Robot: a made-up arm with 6 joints.
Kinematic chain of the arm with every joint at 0, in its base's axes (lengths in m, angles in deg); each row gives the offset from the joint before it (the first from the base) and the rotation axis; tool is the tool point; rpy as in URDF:
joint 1: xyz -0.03 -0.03 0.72 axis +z
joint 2: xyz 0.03 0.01 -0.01 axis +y
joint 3: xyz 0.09 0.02 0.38 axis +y
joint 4: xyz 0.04 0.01 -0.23 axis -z
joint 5: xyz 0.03 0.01 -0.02 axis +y
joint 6: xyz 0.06 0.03 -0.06 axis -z
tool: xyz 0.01 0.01 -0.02 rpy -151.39 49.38 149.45
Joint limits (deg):
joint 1: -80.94..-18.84
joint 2: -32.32..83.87
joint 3: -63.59..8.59
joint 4: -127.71..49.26
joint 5: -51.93..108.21
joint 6: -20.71..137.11
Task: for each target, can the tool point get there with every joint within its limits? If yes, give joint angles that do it. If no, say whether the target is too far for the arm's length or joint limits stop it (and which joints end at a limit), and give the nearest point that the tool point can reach.
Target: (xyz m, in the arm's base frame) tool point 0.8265 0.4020 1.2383
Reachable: no: too far | nearest point 0.4338 -0.0131 1.0425 | short by 0.604 m
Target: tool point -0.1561 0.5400 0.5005
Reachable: no: joint limits stop it (at a limit: joint 1, joint 2) | nearest point 0.0993 0.0811 0.5874 | short by 0.532 m
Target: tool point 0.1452 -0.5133 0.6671
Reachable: yes | joints -73.96 38.87 -37.63 17.87 -32.07 52.33
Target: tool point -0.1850 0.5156 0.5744
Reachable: no: joint limits stop it (at a limit: joint 1, joint 2, joint 3) | nearest point -0.0286 0.1159 0.8036 | short by 0.487 m
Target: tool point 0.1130 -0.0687 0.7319
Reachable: yes | joints -46.29 26.98 -1.23 -5.73 95.33 34.75
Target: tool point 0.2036 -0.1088 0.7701
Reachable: yes | joints -31.39 -7.17 1.00 16.09 12.70 47.32
